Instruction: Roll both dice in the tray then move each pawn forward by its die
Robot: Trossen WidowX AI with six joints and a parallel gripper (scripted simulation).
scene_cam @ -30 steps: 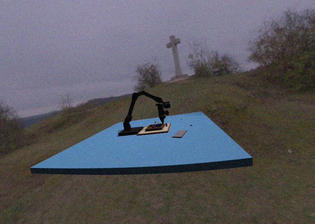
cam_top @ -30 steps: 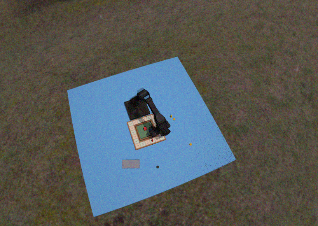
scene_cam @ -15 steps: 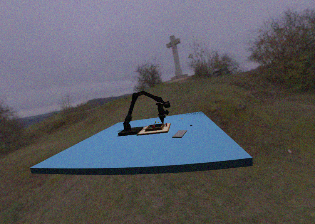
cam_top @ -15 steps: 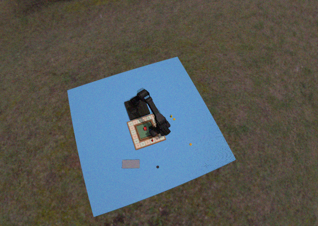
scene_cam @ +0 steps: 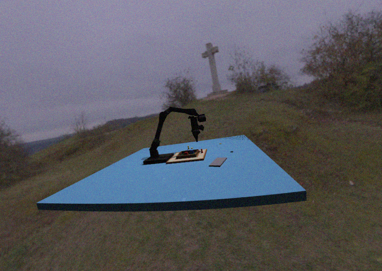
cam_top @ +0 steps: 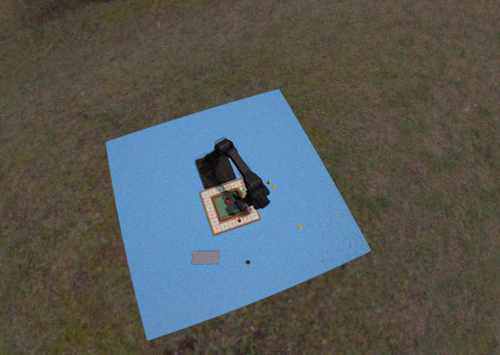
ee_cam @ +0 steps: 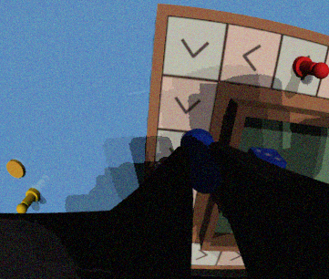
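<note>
My gripper tip is 120 mm to the left of the green tray, 90 mm above it and 50 mm past it. The rest, counted from my gripper tip: red pawn: 80 mm to the right, 70 mm below, 60 mm ahead; blue pawn: 10 mm above; small black disc: 300 mm ahead, 100 mm below, 80 mm to the right.
</note>
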